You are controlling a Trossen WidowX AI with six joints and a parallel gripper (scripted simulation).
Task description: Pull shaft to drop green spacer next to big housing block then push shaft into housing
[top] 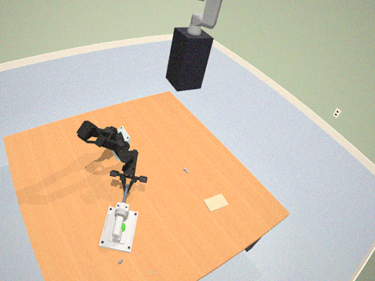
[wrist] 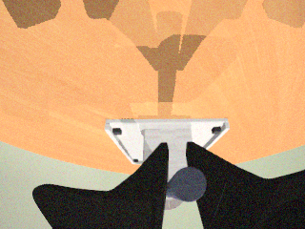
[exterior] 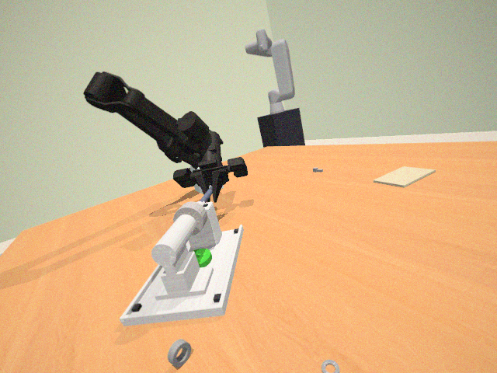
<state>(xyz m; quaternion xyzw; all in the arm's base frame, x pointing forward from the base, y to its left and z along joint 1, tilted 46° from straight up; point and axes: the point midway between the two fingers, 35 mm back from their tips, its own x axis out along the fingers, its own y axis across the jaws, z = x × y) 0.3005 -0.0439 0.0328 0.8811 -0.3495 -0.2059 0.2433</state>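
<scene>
My gripper tip is 5 cm short of the shaft, 3 cm to the left of it and 3 cm below it. Also, from my gripper tip: grey bolt (39 cm to the left, 7 cm behind, 5 cm below); then green spacer (15 cm ahead, 9 cm to the right, 4 cm below); then flat beige tile (44 cm to the left, 19 cm ahead, 5 cm below).
</scene>
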